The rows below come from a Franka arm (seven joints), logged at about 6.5 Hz.
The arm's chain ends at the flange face. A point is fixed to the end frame.
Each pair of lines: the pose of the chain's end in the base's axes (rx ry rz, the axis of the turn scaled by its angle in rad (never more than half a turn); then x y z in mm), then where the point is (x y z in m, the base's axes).
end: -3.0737, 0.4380, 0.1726, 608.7, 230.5, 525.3
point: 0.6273 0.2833 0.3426
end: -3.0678, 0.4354, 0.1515, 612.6, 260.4, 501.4
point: 0.6338 0.3142 0.3193
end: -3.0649, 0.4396, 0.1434, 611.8, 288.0, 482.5
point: 0.6341 0.3421 0.3006
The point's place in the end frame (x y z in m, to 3 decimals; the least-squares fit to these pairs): 0.024 -0.053 0.182
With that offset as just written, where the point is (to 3 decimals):
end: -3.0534, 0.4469, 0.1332, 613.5, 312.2, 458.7
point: 0.638 0.368 0.278
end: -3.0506, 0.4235, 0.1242, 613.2, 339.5, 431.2
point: 0.638 0.397 0.251
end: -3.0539, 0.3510, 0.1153, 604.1, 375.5, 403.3
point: 0.627 0.435 0.223
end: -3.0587, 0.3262, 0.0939, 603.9, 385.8, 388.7
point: 0.629 0.445 0.209
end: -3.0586, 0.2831, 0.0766, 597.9, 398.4, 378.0
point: 0.623 0.459 0.199
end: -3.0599, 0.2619, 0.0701, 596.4, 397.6, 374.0
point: 0.622 0.459 0.195
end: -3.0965, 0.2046, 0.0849, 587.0, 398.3, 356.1
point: 0.608 0.455 0.175
